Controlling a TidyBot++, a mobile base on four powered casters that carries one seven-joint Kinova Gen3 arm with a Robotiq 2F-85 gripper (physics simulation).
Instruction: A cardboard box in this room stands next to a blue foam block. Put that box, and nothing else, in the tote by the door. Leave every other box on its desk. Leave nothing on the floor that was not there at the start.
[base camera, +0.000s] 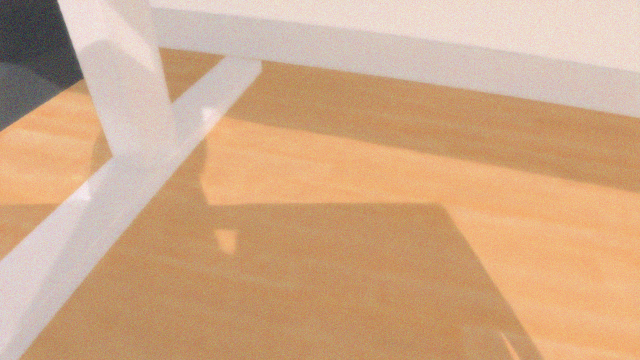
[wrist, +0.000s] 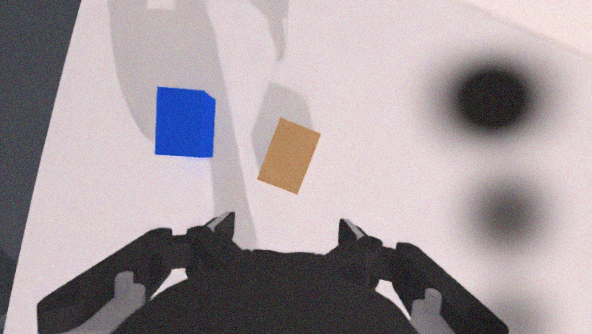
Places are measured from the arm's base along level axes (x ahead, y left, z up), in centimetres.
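Pixels of known places: gripper, fingertip midpoint: (wrist: 286, 226).
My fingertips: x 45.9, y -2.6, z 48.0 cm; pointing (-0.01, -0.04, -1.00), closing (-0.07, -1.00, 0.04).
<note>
Ahead of a thing's pixels: the offset from my fingertips to its middle. "pt": to the spot under its first point. Level surfaces: height alone.
A small brown cardboard box {dy -0.4, dx +5.7, dz -13.2 cm} (wrist: 289, 156) lies on the white desk {dz -15.7 cm} (wrist: 390, 165) near the middle of the wrist view, turned at a slant. A blue foam block {dy +14.3, dx +10.2, dz -13.5 cm} (wrist: 184, 123) lies to its left on the same desk, with a narrow gap between them. My gripper (wrist: 286, 226) is open and empty. In the wrist view its fingertips show below the box, one to each side of the box's line, and the view looks down from above the desk. The tote does not show in either view.
In the base camera view, the white desk's edge (base camera: 400, 65) crosses the top, with a desk leg {pt dy +21.5, dx +3.3, dz -73.2 cm} (base camera: 125, 85) and its foot bar {pt dy +25.4, dx -5.4, dz -85.2 cm} (base camera: 95, 215) at the left on the wooden floor {dz -87.7 cm} (base camera: 325, 280). Dark blurred spots cover the wrist view's right side. A dark surface {dz -34.4 cm} (wrist: 30, 75) lies beyond the desk's left edge.
</note>
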